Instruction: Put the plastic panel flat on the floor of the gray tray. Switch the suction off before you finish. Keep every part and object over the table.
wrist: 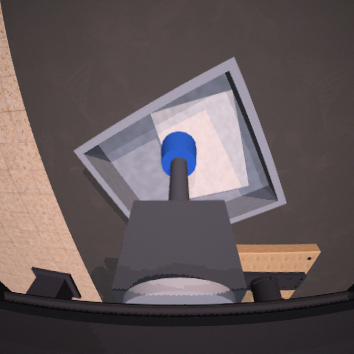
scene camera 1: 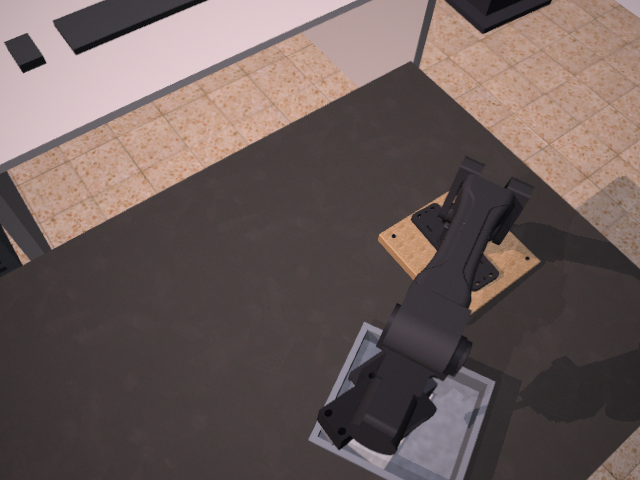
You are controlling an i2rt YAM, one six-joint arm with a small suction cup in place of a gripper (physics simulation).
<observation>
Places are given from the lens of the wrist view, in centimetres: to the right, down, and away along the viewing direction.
my suction cup (wrist: 177, 143): 0, -2, 14
plastic panel (wrist: 211, 120): 5, -8, 29
gray tray (wrist: 125, 158): -9, -3, 33
The marked spots on the gray tray and my suction cup are 21 cm apart.
</observation>
